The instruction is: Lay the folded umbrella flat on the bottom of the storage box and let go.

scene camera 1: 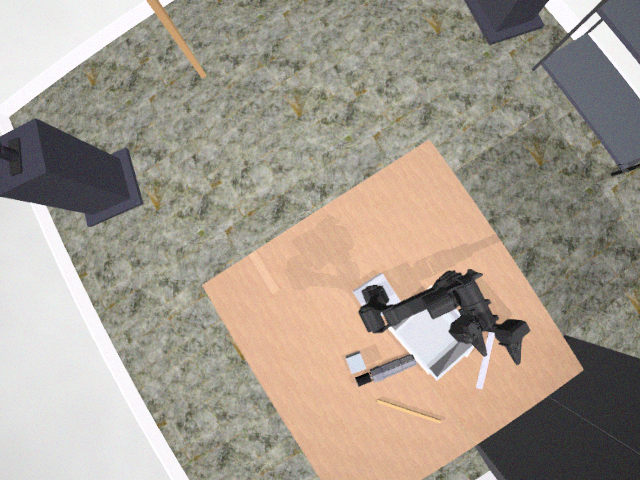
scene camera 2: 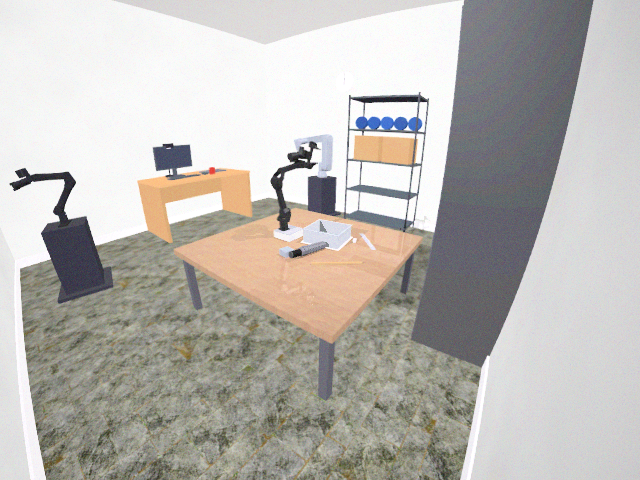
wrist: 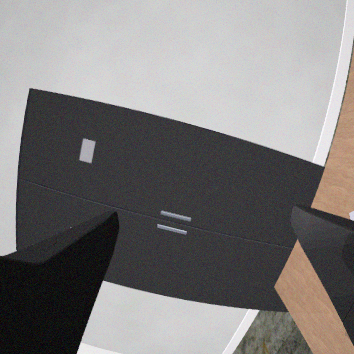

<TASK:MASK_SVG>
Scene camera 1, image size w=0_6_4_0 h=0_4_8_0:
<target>gripper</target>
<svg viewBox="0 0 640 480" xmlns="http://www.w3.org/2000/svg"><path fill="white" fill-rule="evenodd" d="M460 306L461 309L458 310L460 317L450 324L448 331L457 342L471 343L483 357L486 357L488 354L482 332L492 332L500 342L498 344L507 349L516 365L521 363L522 340L531 331L526 321L507 319L502 324L496 324L499 317L492 314L488 306L491 304L490 299L483 298L476 304Z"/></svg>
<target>storage box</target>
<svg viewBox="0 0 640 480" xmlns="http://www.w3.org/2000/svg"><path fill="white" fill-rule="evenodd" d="M456 309L434 320L426 309L402 320L398 325L392 326L395 334L436 380L441 378L474 348L471 343L457 342L448 332L450 324L460 317L460 313Z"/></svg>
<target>folded umbrella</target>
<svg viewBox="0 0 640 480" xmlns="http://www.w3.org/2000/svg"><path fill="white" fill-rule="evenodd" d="M414 355L409 354L383 365L370 369L370 372L355 377L358 387L372 381L374 383L380 382L385 378L416 366L417 362Z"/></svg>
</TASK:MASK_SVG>
